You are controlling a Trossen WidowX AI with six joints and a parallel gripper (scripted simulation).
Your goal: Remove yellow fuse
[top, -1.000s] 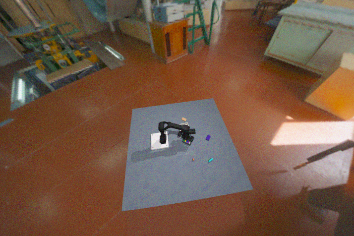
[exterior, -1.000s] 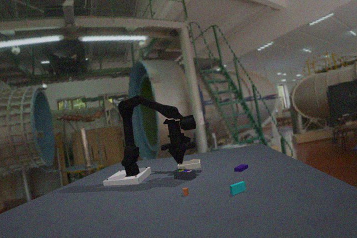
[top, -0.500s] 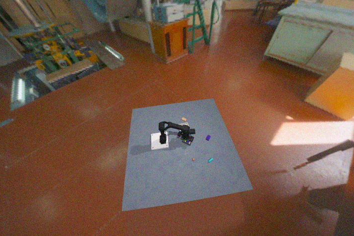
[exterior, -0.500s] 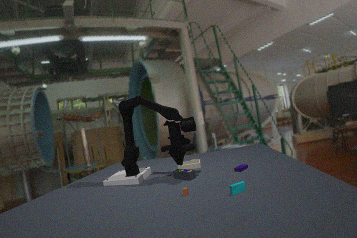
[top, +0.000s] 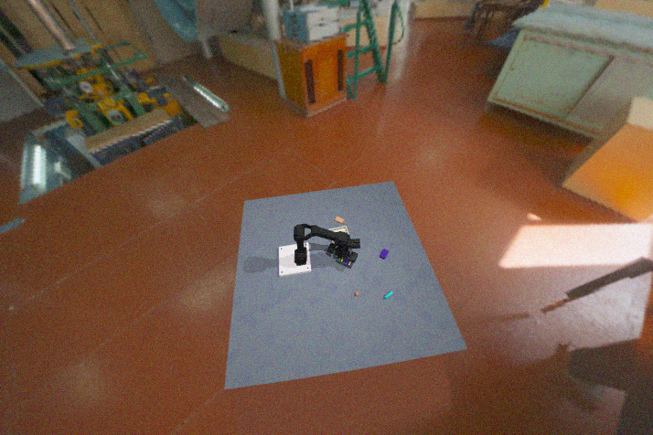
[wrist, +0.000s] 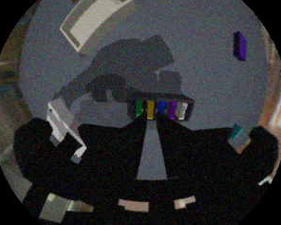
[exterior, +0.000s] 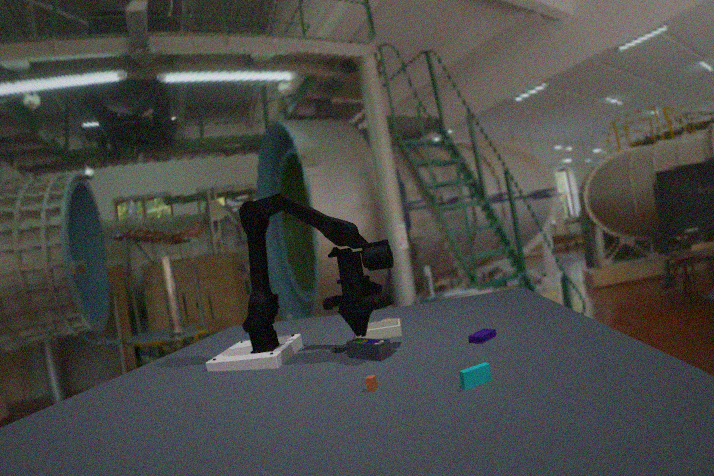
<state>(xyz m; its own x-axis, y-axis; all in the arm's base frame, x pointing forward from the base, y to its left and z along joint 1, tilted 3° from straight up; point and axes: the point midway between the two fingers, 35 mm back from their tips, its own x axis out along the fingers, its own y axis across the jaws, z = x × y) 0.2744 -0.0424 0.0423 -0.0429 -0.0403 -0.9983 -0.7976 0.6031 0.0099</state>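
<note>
My gripper tip is 3 cm above the yellow fuse. The rest, counted from my gripper tip: blue fuse 1 cm ahead, 1 cm to the right, 3 cm below; then cream tray 2 cm ahead, 21 cm to the left, 5 cm below; then green fuse 1 cm behind, 1 cm to the left, 3 cm below.
</note>
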